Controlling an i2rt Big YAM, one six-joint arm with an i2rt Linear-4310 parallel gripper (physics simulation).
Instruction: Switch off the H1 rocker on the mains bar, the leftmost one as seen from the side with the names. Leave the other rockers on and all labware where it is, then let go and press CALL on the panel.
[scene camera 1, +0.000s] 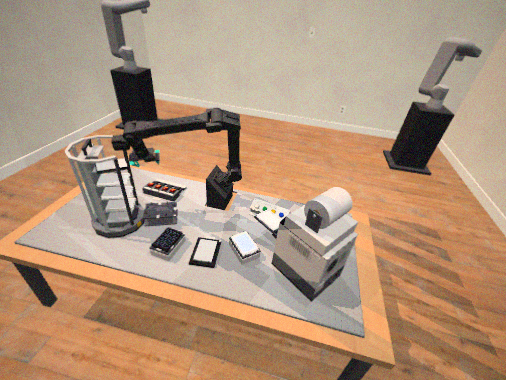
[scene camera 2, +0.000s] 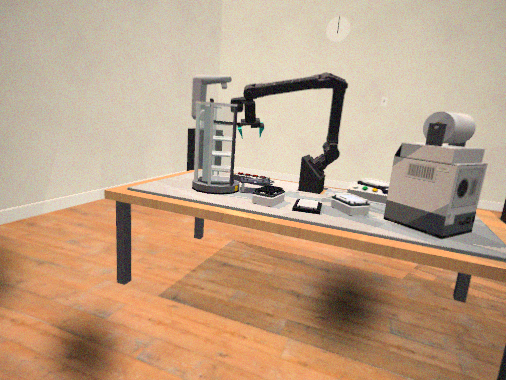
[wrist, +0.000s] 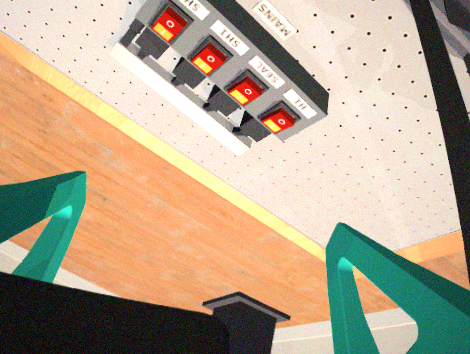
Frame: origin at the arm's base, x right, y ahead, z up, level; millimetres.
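Where they show: gripper, between the fingertips: (scene camera 1: 149, 165) (scene camera 2: 251, 137) (wrist: 212, 212); arm's base, origin of its link: (scene camera 1: 221, 181) (scene camera 2: 315, 167).
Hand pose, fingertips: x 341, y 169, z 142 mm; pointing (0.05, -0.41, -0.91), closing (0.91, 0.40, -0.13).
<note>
Things, the pixels of their top centre, and the offset from my fingertips. "spot": a spot on its surface instead.
- mains bar, a spot on its surface: (wrist: 296, 65) spot: dx +75, dy -78, dz -265 mm
- H1 rocker, centre of its top: (wrist: 277, 125) dx +95, dy -123, dz -221 mm
- SEAL rocker, centre of its top: (wrist: 243, 95) dx +46, dy -118, dz -221 mm
- SH1 rocker, centre of its top: (wrist: 206, 63) dx -4, dy -113, dz -221 mm
- fourth rocker, centre of its top: (wrist: 166, 28) dx -54, dy -108, dz -221 mm
- button panel, centre of its top: (scene camera 2: 371, 185) (scene camera 1: 270, 205) dx -654, dy -99, dz -190 mm
- tall rack, a spot on its surface: (scene camera 2: 215, 187) spot: dx +66, dy +278, dz -240 mm
- dark grey block, centre of its top: (scene camera 2: 256, 177) (scene camera 1: 160, 207) dx -79, dy +86, dz -198 mm
- black-topped box, centre of its top: (scene camera 2: 269, 188) (scene camera 1: 167, 238) dx -210, dy +272, dz -205 mm
- black-framed plate, centre of its top: (scene camera 2: 308, 203) (scene camera 1: 205, 249) dx -393, dy +255, dz -251 mm
- light-topped box, centre of its top: (scene camera 2: 350, 196) (scene camera 1: 244, 242) dx -572, dy +195, dz -205 mm
- roll-topped machine, centre of its top: (scene camera 1: 329, 193) (scene camera 2: 448, 112) dx -880, dy +222, dz +182 mm
The mains bar (scene camera 1: 164, 190) (scene camera 2: 253, 177) (wrist: 296, 65) lies near the table's far edge, beside the round rack. In the wrist view the H1 rocker (wrist: 280, 120) is at its right end, with upside-down labels. The SEAL rocker (wrist: 246, 91), SH1 rocker (wrist: 209, 58) and a fourth rocker (wrist: 170, 24) follow to the left. All four are red with a yellow strip and look tilted alike. My gripper (scene camera 1: 146, 158) (scene camera 2: 251, 136) (wrist: 212, 212) is open and empty, high above the bar. The button panel (scene camera 1: 256, 206) (scene camera 2: 360, 189) is right of the arm base; its CALL name is unreadable.
The tall rack (scene camera 1: 121, 229) (scene camera 2: 215, 187) stands close beside the gripper; its dark post (wrist: 445, 125) shows at right in the wrist view. A dark grey block (scene camera 1: 160, 214), black-topped box (scene camera 1: 168, 241), black-framed plate (scene camera 1: 205, 251), light-topped box (scene camera 1: 245, 245) and roll-topped machine (scene camera 1: 305, 250) (scene camera 2: 425, 180) are on the mat.
</note>
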